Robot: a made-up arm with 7 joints. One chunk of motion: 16 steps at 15 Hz.
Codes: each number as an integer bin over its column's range. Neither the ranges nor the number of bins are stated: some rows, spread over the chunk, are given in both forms.
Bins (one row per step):
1: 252 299 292 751 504 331 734
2: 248 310 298 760 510 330 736
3: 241 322 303 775 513 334 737
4: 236 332 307 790 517 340 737
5: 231 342 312 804 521 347 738
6: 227 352 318 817 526 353 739
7: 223 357 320 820 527 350 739
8: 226 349 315 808 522 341 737
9: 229 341 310 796 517 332 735
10: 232 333 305 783 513 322 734
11: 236 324 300 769 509 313 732
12: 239 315 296 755 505 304 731
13: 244 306 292 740 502 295 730
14: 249 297 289 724 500 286 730
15: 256 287 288 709 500 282 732
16: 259 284 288 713 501 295 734
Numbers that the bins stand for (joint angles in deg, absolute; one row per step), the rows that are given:
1: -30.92 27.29 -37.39 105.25 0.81 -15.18 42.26
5: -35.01 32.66 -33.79 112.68 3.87 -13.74 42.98
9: -35.40 32.53 -34.15 111.56 3.15 -15.09 42.44
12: -33.45 29.29 -36.67 105.81 0.99 -17.62 41.72
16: -29.56 25.42 -38.11 99.93 0.27 -18.43 42.26
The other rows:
2: -31.70 28.66 -36.31 106.51 1.89 -15.27 42.62
3: -33.06 30.16 -35.41 108.62 2.43 -14.91 42.80
4: -34.04 31.41 -34.69 110.72 3.15 -14.37 42.80
6: -35.79 33.90 -32.71 114.50 4.78 -13.20 43.16
7: -36.57 34.53 -32.35 114.92 4.96 -13.47 43.16
8: -35.98 33.53 -33.25 113.24 4.05 -14.28 42.80
10: -34.82 31.53 -35.05 109.74 2.43 -15.99 42.26
11: -34.04 30.41 -35.95 107.78 1.71 -16.81 41.90
13: -32.48 28.17 -37.39 103.71 0.45 -18.43 41.54
14: -31.50 27.04 -37.93 101.47 0.09 -19.24 41.54
15: -30.14 25.80 -38.11 99.37 0.09 -19.60 41.90

